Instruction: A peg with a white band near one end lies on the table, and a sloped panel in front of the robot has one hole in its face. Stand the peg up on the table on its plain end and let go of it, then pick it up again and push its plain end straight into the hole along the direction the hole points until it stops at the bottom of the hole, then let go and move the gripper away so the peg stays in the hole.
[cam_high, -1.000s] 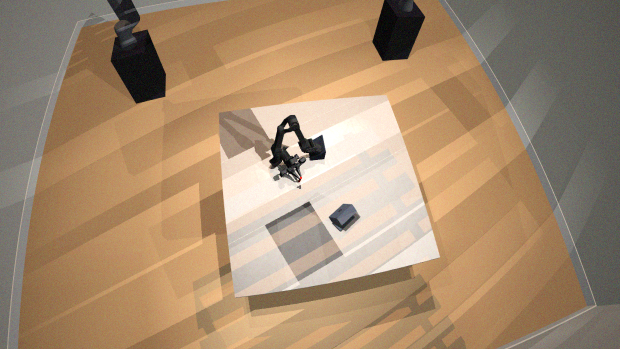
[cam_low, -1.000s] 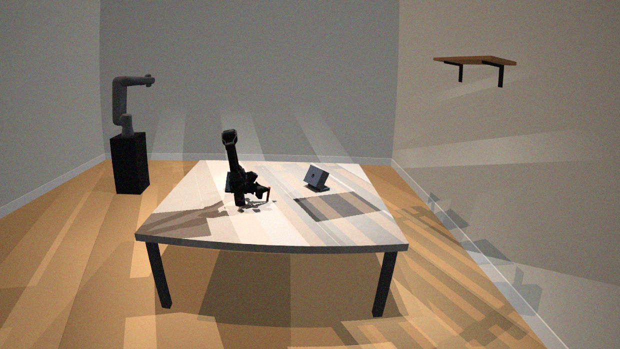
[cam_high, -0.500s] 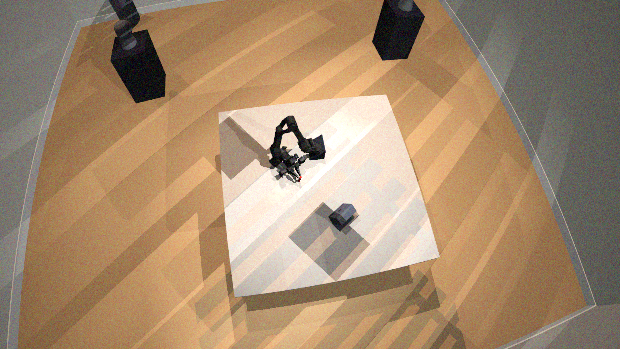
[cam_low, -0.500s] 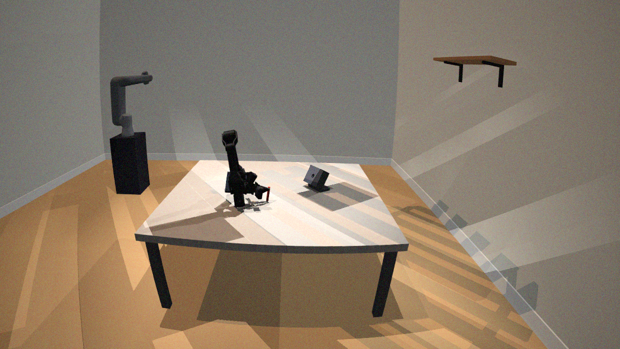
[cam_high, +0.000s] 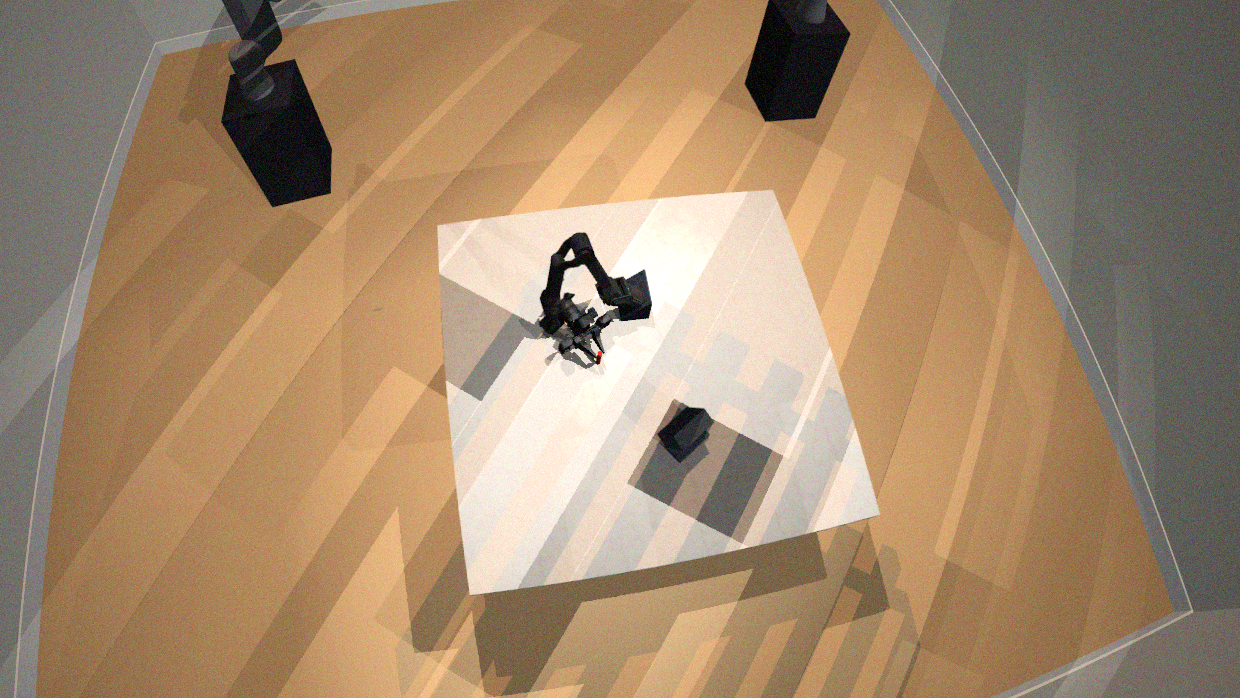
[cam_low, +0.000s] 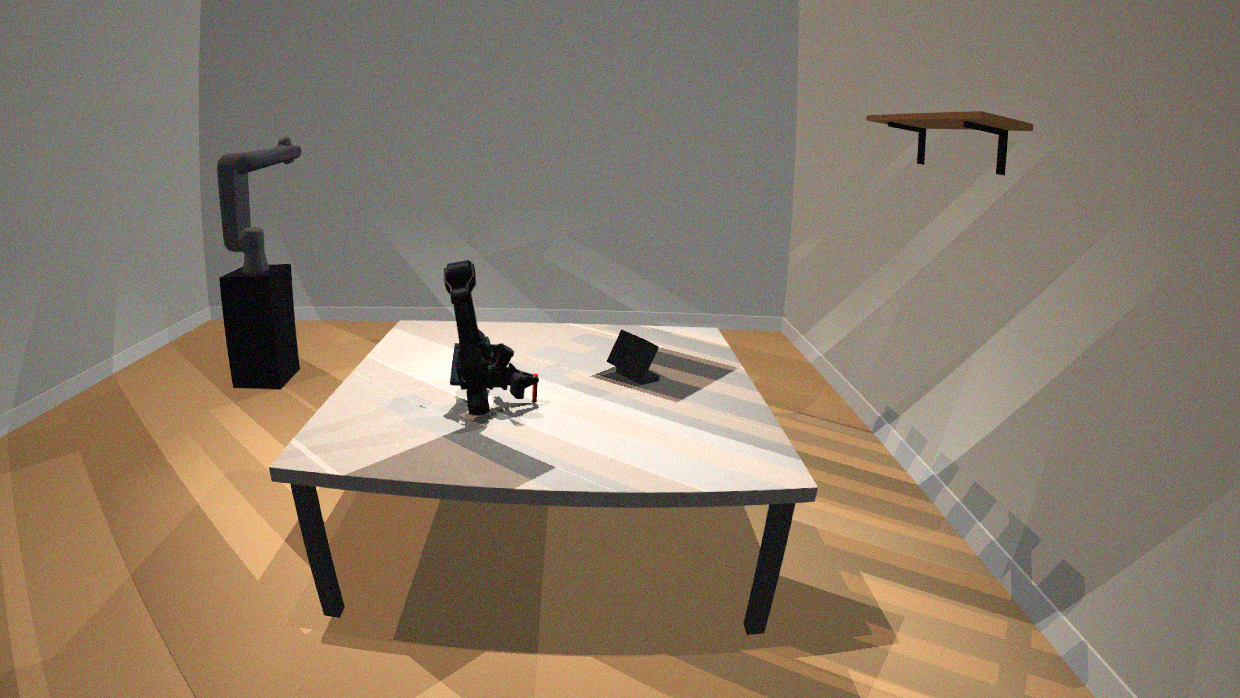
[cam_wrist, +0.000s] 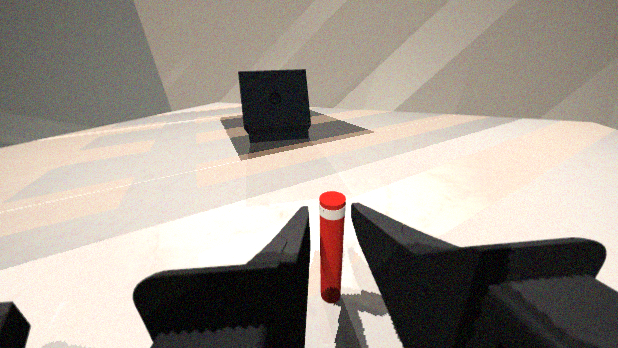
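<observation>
My gripper tip is 1 cm above the red peg. From my gripper tip the other things lie so: sloped panel: 29 cm ahead, 19 cm to the left, 1 cm above.
</observation>
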